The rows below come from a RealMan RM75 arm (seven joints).
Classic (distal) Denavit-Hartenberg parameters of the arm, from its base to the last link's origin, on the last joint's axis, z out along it. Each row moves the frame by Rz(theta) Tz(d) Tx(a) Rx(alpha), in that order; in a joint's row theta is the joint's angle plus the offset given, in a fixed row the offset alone. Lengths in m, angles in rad.
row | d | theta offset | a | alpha
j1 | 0.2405 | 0 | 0 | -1.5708
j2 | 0 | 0 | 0 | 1.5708
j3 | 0.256 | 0 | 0 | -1.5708
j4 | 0 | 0 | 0 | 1.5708
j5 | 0.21 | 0 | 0 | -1.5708
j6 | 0 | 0 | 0 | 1.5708
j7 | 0.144 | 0 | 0 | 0
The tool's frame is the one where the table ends.
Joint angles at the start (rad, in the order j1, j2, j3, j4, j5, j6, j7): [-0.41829, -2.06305, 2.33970, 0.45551, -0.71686, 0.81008, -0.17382]
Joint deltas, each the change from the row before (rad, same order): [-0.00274, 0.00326, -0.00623, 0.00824, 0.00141, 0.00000, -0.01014]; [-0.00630, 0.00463, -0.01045, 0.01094, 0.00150, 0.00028, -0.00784]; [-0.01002, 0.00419, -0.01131, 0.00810, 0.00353, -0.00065, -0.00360]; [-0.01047, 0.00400, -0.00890, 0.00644, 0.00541, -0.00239, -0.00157]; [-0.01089, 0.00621, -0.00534, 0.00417, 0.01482, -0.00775, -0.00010]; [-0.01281, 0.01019, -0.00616, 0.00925, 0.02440, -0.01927, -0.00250]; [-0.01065, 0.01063, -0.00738, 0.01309, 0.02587, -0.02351, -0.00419]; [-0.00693, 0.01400, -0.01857, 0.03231, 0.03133, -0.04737, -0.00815]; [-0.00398, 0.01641, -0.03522, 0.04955, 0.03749, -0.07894, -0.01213]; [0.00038, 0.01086, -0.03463, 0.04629, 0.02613, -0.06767, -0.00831]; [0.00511, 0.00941, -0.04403, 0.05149, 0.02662, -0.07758, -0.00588]
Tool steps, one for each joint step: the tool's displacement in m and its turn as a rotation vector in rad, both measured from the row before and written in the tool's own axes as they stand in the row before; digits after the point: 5 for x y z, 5 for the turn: [0.00332, -0.00020, 0.00183, -0.00131, 0.00955, -0.01149]; [0.00552, -0.00036, 0.00334, -0.00176, 0.01557, -0.00942]; [0.00592, -0.00013, 0.00428, -0.00377, 0.01510, -0.00181]; [0.00515, 0.00027, 0.00417, -0.00623, 0.01123, 0.00316]; [0.00377, 0.00019, 0.00376, -0.01272, 0.00175, 0.01572]; [0.00406, 0.00019, 0.00469, -0.01888, -0.00596, 0.02210]; [0.00387, 0.00013, 0.00438, -0.01782, -0.00828, 0.01972]; [0.00517, -0.00014, 0.00548, -0.01375, -0.01576, 0.01091]; [0.00647, -0.00186, 0.00659, -0.00306, -0.02813, 0.00292]; [0.00648, -0.00165, 0.00485, 0.00466, -0.01924, -0.00484]; [0.00689, -0.00326, 0.00388, 0.01441, -0.02188, -0.00803]
